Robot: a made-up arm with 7 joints. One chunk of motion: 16 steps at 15 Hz.
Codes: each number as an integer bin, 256 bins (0 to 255) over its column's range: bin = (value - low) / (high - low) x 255, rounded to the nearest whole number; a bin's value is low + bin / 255 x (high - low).
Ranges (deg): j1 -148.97..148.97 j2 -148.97..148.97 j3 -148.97..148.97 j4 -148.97..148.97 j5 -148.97..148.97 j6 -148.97..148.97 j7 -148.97..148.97
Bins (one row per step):
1: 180 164 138 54 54 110 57
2: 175 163 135 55 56 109 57
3: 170 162 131 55 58 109 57
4: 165 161 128 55 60 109 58
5: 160 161 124 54 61 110 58
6: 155 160 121 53 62 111 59
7: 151 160 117 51 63 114 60
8: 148 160 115 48 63 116 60
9: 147 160 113 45 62 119 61
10: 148 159 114 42 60 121 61
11: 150 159 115 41 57 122 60
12: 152 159 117 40 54 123 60
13: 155 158 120 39 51 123 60
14: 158 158 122 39 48 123 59
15: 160 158 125 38 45 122 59
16: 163 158 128 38 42 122 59
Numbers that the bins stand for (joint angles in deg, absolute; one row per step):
1: 61.34 42.65 12.27 -85.88 -85.88 -20.45 -82.37
2: 55.50 41.48 8.76 -84.71 -83.54 -21.62 -82.37
3: 49.66 40.31 4.09 -84.71 -81.20 -21.62 -82.37
4: 43.81 39.14 0.58 -84.71 -78.87 -21.62 -81.20
5: 37.97 39.14 -4.09 -85.88 -77.70 -20.45 -81.20
6: 32.13 37.97 -7.59 -87.05 -76.53 -19.28 -80.03
7: 27.46 37.97 -12.27 -89.38 -75.36 -15.77 -78.87
8: 23.95 37.97 -14.60 -92.89 -75.36 -13.44 -78.87
9: 22.78 37.97 -16.94 -96.39 -76.53 -9.93 -77.70
10: 23.95 36.80 -15.77 -99.90 -78.87 -7.59 -77.70
11: 26.29 36.80 -14.60 -101.07 -82.37 -6.43 -78.87
12: 28.63 36.80 -12.27 -102.23 -85.88 -5.26 -78.87
13: 32.13 35.64 -8.76 -103.40 -89.38 -5.26 -78.87
14: 35.64 35.64 -6.43 -103.40 -92.89 -5.26 -80.03
15: 37.97 35.64 -2.92 -104.57 -96.39 -6.43 -80.03
16: 41.48 35.64 0.58 -104.57 -99.90 -6.43 -80.03

